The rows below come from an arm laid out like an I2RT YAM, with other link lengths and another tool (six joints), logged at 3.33 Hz.
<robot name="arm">
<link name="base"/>
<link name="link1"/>
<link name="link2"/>
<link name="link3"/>
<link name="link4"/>
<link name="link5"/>
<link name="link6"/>
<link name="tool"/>
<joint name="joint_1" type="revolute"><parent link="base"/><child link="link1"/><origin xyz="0 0 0.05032" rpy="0 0 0"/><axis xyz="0 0 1"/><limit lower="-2.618" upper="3.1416"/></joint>
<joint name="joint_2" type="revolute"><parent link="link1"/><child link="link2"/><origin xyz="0.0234 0.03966 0.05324" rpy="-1.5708 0 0"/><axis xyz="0 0 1"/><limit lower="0" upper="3.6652"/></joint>
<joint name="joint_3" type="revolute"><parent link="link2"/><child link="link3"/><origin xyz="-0.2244 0 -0.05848" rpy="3.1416 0 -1.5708"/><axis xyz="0 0 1"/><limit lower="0" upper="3.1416"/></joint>
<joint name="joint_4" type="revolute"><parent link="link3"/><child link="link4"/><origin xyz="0.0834 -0.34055 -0.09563" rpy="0 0 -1.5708"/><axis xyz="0 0 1"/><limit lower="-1.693" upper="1.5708"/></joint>
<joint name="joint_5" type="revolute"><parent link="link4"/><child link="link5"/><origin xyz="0.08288 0.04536 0.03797" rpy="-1.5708 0 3.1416"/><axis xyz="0 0 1"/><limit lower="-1.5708" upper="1.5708"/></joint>
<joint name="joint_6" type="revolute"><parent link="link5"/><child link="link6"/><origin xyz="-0.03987 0 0.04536" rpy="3.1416 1.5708 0"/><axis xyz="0 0 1"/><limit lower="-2.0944" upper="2.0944"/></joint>
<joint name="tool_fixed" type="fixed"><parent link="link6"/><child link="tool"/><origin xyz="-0.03 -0.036 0.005" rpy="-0.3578 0 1.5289"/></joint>
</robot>
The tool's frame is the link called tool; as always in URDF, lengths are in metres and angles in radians.
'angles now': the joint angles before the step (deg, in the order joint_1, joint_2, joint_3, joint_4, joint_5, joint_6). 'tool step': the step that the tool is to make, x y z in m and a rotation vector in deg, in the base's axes. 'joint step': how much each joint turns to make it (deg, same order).
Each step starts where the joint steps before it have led.
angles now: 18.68 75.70 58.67 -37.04 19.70 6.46
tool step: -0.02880 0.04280 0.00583 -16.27 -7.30 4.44
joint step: 10.84 -1.25 0.02 2.00 18.01 -6.67
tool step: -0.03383 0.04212 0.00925 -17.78 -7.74 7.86
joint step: 11.36 0.01 0.01 6.84 16.38 -14.84
